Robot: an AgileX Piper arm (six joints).
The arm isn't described. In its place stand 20 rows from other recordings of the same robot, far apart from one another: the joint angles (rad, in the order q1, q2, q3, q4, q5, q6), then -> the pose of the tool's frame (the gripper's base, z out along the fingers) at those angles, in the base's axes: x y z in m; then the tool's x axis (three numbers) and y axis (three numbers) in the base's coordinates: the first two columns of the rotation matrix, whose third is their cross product.
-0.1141 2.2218 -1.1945 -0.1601 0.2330 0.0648 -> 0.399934 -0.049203 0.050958 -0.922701 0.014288 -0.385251 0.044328 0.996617 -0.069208
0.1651 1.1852 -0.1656 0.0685 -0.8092 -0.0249 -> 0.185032 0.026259 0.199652 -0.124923 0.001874 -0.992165 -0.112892 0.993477 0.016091
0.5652 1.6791 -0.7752 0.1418 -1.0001 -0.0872 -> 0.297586 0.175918 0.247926 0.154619 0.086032 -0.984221 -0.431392 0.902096 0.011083
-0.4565 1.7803 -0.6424 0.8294 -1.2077 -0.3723 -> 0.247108 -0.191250 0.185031 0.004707 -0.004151 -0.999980 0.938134 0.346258 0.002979
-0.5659 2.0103 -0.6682 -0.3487 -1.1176 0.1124 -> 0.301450 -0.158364 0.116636 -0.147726 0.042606 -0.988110 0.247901 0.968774 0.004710
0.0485 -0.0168 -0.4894 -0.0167 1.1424 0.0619 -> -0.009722 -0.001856 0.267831 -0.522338 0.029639 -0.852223 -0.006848 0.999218 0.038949
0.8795 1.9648 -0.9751 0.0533 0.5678 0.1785 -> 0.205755 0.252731 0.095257 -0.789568 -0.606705 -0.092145 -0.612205 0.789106 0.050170
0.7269 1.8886 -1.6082 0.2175 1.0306 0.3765 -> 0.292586 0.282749 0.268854 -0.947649 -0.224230 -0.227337 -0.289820 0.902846 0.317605
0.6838 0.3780 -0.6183 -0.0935 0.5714 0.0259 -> 0.057455 0.040897 0.342819 -0.154137 -0.193630 -0.968891 -0.601913 0.796047 -0.063331
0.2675 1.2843 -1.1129 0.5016 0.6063 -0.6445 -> 0.263104 0.097961 0.354028 -0.452161 -0.342626 -0.823504 -0.580961 0.813697 -0.019558
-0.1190 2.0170 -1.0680 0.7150 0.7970 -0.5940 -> 0.343406 0.001918 0.104809 -0.994403 0.075679 -0.073724 0.032821 0.884547 0.465295
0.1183 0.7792 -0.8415 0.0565 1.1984 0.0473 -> 0.114861 0.018472 0.329257 -0.868326 -0.034998 -0.494757 -0.085227 0.993199 0.079322
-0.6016 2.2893 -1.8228 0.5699 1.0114 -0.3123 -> 0.416679 -0.235568 0.159543 -0.790302 0.559254 -0.250315 0.418648 0.791167 0.445857
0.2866 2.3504 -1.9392 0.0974 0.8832 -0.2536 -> 0.480707 0.148800 0.152972 -0.820688 -0.439901 -0.364634 -0.472678 0.881235 0.000726
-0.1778 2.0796 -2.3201 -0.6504 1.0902 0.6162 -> 0.446196 -0.129822 0.405082 -0.427400 0.312013 -0.848515 0.710209 0.696624 -0.101575
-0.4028 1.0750 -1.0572 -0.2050 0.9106 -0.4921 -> 0.186348 -0.095308 0.362755 -0.835728 -0.266326 -0.480238 0.002169 0.872915 -0.487868
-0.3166 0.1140 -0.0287 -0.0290 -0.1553 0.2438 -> 0.061335 -0.019665 0.230192 0.210856 0.155576 -0.965058 0.268294 0.940130 0.210177
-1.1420 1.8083 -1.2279 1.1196 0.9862 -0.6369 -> 0.213378 -0.302486 0.236114 -0.261684 0.909004 -0.324398 0.520048 0.415943 0.746017
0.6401 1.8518 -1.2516 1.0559 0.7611 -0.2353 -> 0.277697 0.274910 0.220437 -0.982509 -0.110723 -0.149719 -0.185705 0.641965 0.743905
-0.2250 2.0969 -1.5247 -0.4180 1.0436 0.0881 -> 0.396720 -0.123549 0.165440 -0.994220 0.101344 -0.035449 0.107313 0.927771 -0.357387
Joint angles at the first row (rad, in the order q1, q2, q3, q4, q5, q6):
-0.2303 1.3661 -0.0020 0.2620 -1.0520 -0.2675
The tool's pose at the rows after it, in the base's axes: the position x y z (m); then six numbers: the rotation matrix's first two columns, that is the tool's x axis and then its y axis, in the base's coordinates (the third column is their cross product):
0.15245 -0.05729 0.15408 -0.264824 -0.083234 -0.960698 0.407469 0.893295 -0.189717
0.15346 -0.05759 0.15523 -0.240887 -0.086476 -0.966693 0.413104 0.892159 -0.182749
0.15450 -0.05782 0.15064 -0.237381 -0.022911 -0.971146 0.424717 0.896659 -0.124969
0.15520 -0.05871 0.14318 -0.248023 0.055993 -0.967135 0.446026 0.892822 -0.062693
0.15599 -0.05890 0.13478 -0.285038 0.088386 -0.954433 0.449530 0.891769 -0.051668
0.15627 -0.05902 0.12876 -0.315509 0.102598 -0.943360 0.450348 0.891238 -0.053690
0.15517 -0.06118 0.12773 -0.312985 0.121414 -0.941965 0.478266 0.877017 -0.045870
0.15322 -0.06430 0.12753 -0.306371 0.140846 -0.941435 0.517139 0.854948 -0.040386
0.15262 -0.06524 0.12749 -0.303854 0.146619 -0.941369 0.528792 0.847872 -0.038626
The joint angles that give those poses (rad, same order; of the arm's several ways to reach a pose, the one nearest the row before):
-0.2303 1.3823 -0.0020 0.2620 -1.0975 -0.2676
-0.2303 1.3954 -0.0020 0.2580 -1.1340 -0.2547
-0.2303 1.4270 -0.0020 0.2570 -1.1403 -0.1880
-0.2303 1.4721 -0.0020 0.2659 -1.1401 -0.1154
-0.2304 1.5230 -0.0020 0.2659 -1.1400 -0.0916
-0.2303 1.5593 -0.0020 0.2667 -1.1400 -0.0849
-0.2303 1.5661 -0.0020 0.2960 -1.1419 -0.0776
-0.2303 1.5661 -0.0020 0.3406 -1.1408 -0.0761
-0.2303 1.5662 -0.0020 0.3541 -1.1408 -0.0755

